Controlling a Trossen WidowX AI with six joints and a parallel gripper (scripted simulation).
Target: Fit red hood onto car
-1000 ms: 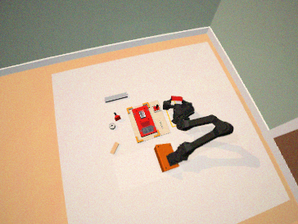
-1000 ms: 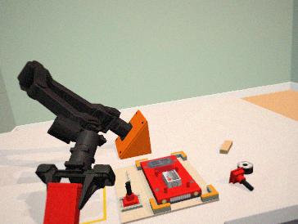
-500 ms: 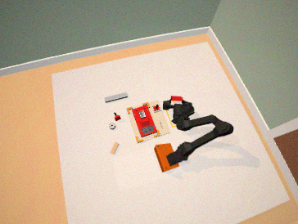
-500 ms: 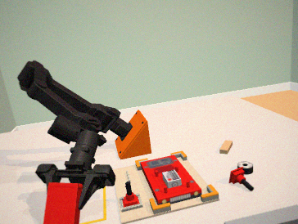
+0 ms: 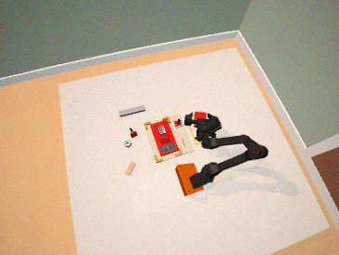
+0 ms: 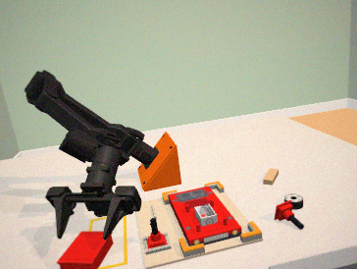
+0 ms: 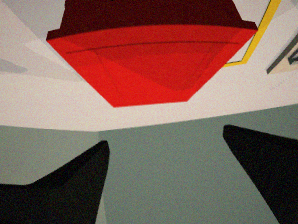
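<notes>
Now: the red hood 2 cm behind my gripper tip and 4 cm below it. Also, from my gripper tip: grey bar (17 cm ahead, 37 cm to the left, 5 cm below); wooden block (17 cm behind, 48 cm to the left, 5 cm below); grey engine block (2 cm behind, 25 cm to the left, 3 cm below).
</notes>
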